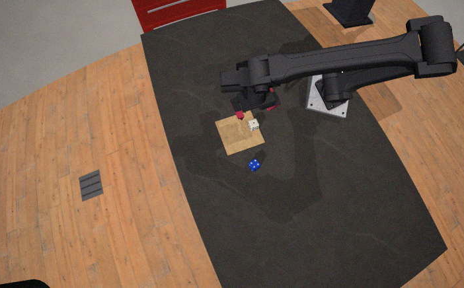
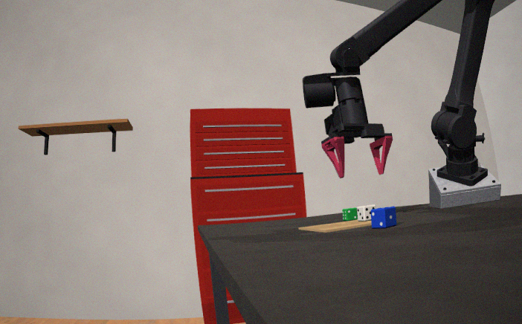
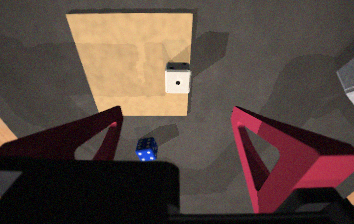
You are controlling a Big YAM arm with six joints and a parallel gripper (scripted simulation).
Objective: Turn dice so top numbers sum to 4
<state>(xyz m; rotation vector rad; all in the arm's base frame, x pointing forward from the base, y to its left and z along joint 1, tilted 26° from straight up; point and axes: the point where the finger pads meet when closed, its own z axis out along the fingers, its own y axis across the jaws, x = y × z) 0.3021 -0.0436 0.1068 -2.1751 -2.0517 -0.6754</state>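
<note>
The blue die is 14 cm to the left of my hand, 9 cm below it and 5 cm ahead of it. The rest, counted from my hand: white die (8 cm below); then green die (13 cm to the right, 9 cm below, 4 cm behind); then tan mat (10 cm below, 5 cm ahead).
</note>
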